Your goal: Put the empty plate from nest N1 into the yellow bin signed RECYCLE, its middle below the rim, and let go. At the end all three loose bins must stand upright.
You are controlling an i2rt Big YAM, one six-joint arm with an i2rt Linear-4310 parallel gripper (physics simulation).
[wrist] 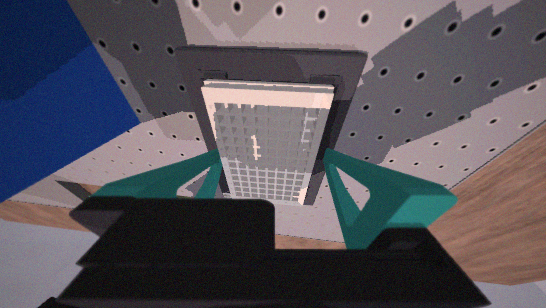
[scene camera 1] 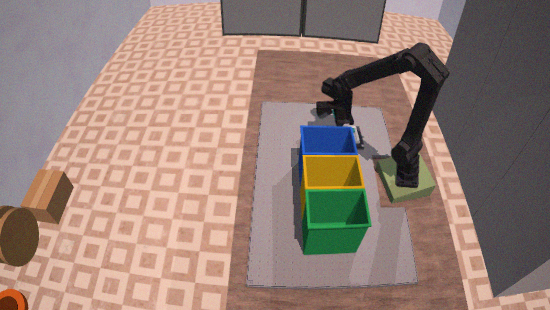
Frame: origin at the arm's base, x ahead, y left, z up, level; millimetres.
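Seen in the pictures: gripper, fingertip midpoint: (wrist: 273,154); arm's base, link origin: (scene camera 1: 407,174).
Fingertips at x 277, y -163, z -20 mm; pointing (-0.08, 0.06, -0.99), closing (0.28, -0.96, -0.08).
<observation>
Pixels of each thing's middle, then the offset from my fingertips to it. "pt": a spot on its surface instead. Level surfaces: height alone.
- white well plate, body centre: (wrist: 267,159) (scene camera 1: 343,134) 5 mm back, 4 mm left, 3 mm up
- dark nest, surface spot: (scene camera 1: 358,139) pt 70 mm back, 20 mm left, 9 mm up
- yellow bin, body centre: (scene camera 1: 329,188) 13 mm ahead, 341 mm left, 74 mm up
- blue bin, body centre: (scene camera 1: 325,158) 46 mm ahead, 213 mm left, 74 mm up
- green bin, body centre: (scene camera 1: 333,224) 20 mm back, 470 mm left, 74 mm up
- grey perforated board, surface height: 16 mm down
The white well plate (wrist: 267,135) (scene camera 1: 355,133) lies in the dark nest (wrist: 272,62) (scene camera 1: 360,139). My gripper (wrist: 273,154) is open, with one teal finger toward each long side of the plate in the wrist view; whether they touch it cannot be told. In the scene view, the gripper's black body hangs behind the blue bin and most of the fingers are hidden. The yellow bin (scene camera 1: 332,172) stands upright between the blue bin (scene camera 1: 327,140) (wrist: 60,100) and the green bin (scene camera 1: 332,240), both upright. The RECYCLE sign does not show.
The three bins stand in a close row on the grey perforated board (scene camera 1: 280,250) (wrist: 420,125). The blue bin is close to the nest, at the left in the wrist view. The arm's base stands on a green block (scene camera 1: 392,187) to the right of the bins.
</observation>
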